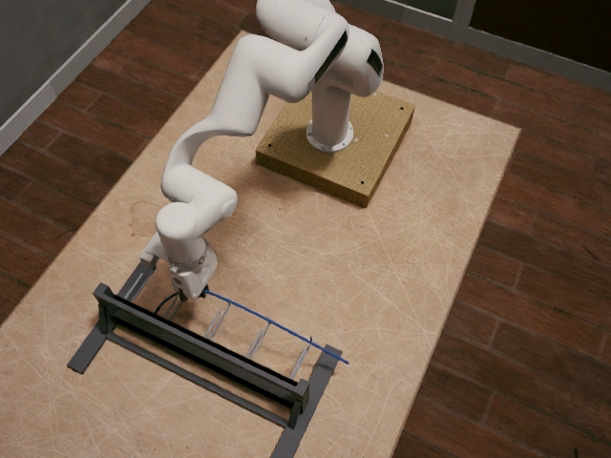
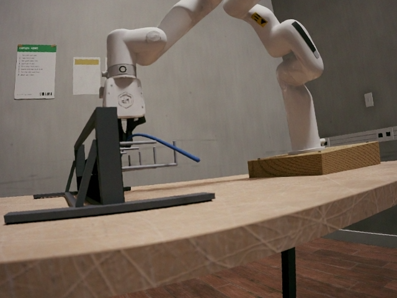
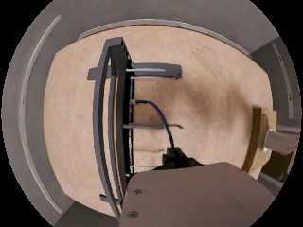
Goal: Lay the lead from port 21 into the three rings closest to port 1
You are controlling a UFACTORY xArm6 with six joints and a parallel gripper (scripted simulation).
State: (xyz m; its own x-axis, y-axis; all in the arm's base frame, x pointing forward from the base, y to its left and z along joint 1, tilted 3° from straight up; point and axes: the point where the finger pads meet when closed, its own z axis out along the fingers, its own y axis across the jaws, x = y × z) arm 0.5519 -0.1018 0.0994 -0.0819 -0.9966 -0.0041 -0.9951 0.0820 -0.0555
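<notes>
The dark grey rack lies 10 cm ahead of my hand, 5 cm to the left of it and 6 cm below it.
</notes>
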